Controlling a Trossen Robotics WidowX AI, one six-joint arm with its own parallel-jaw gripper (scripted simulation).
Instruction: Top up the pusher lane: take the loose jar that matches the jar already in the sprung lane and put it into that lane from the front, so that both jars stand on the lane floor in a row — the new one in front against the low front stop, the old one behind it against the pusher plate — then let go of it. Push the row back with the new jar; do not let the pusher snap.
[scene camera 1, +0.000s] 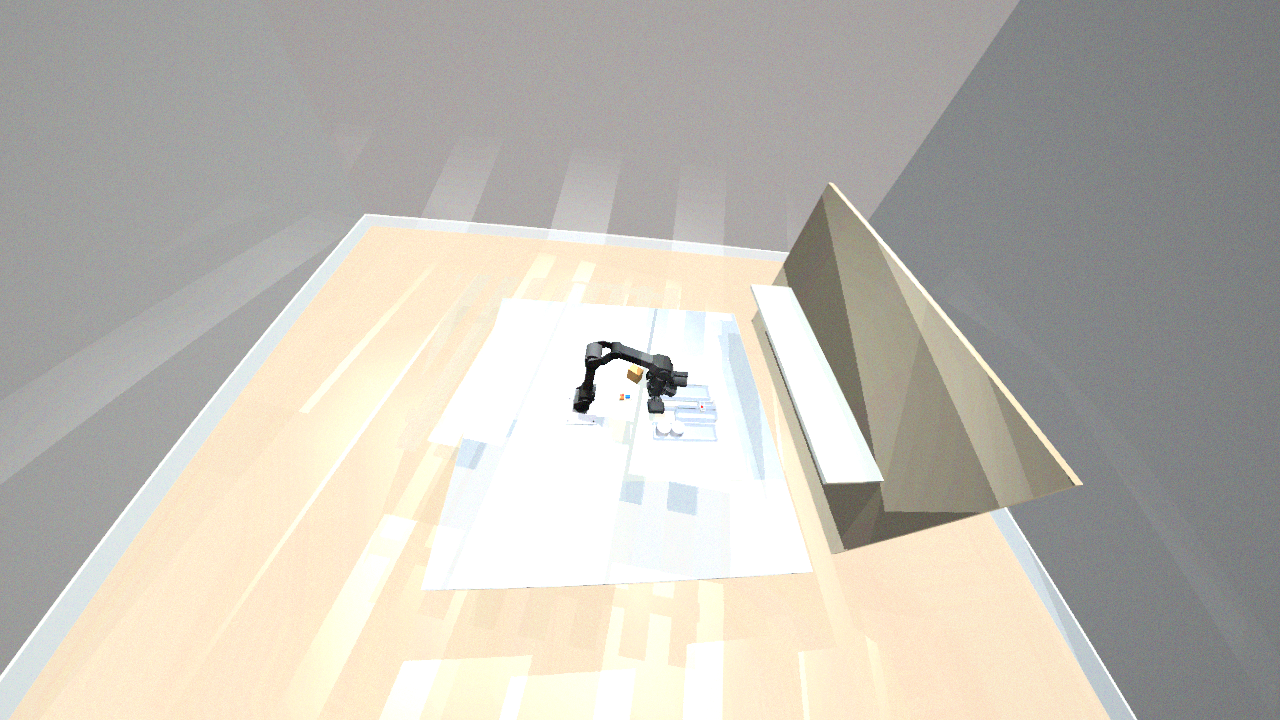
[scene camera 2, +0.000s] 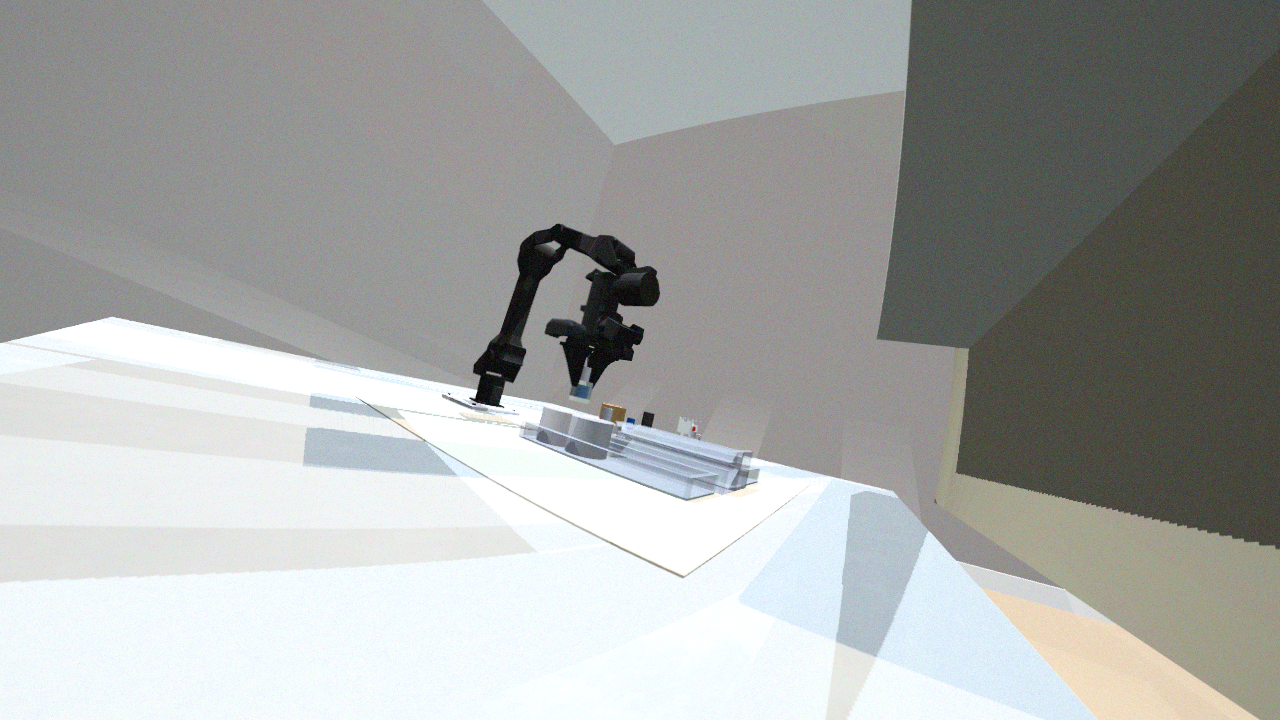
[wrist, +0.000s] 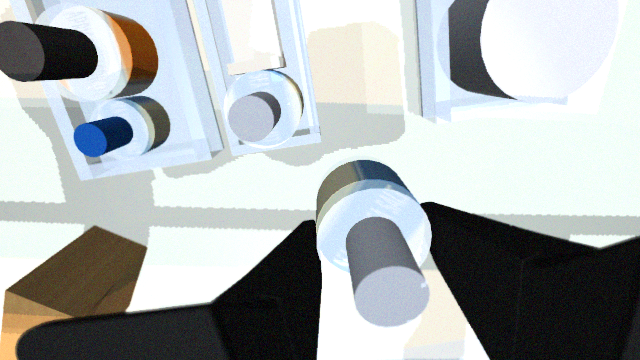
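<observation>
Through scene camera 2 I see my gripper (scene camera 2: 581, 388), along with a clear rack (scene camera 2: 733, 466) and a white shelf (scene camera 2: 1021, 133). Scene camera 1 gives me the rack (scene camera 1: 685, 413) again, and the shelf (scene camera 1: 842, 456) with it. As for the wrist view, my gripper (wrist: 368, 223) is visible to me there too.
</observation>
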